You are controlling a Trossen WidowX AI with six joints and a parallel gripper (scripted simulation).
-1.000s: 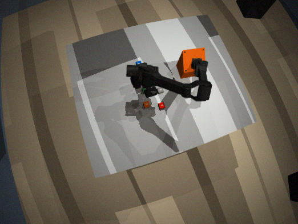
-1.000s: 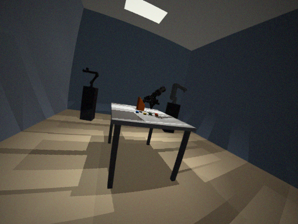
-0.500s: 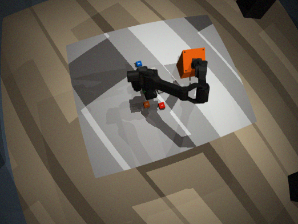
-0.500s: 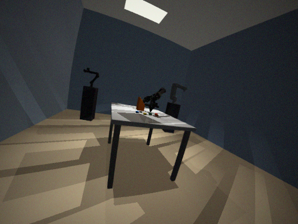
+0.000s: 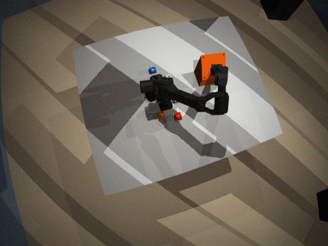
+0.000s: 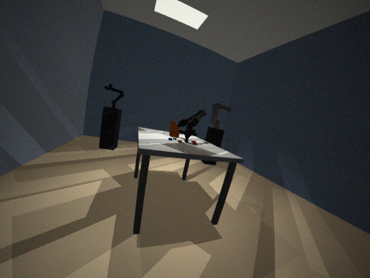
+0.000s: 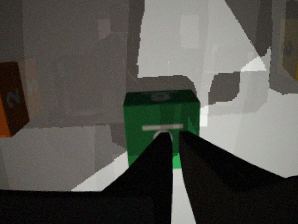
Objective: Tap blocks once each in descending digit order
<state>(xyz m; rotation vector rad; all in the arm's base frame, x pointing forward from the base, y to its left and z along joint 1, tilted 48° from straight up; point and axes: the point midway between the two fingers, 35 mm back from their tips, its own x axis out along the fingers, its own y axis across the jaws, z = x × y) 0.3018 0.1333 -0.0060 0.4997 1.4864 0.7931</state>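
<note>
Right now my gripper tip is 1 cm to the right of the green block and 1 cm above it. Round my gripper tip: grey block 9 cm behind, 2 cm to the left, 1 cm below; then yellow block 8 cm to the right, 5 cm ahead, 1 cm below; then orange block 9 cm to the left, 1 cm below, 1 cm ahead.
</note>
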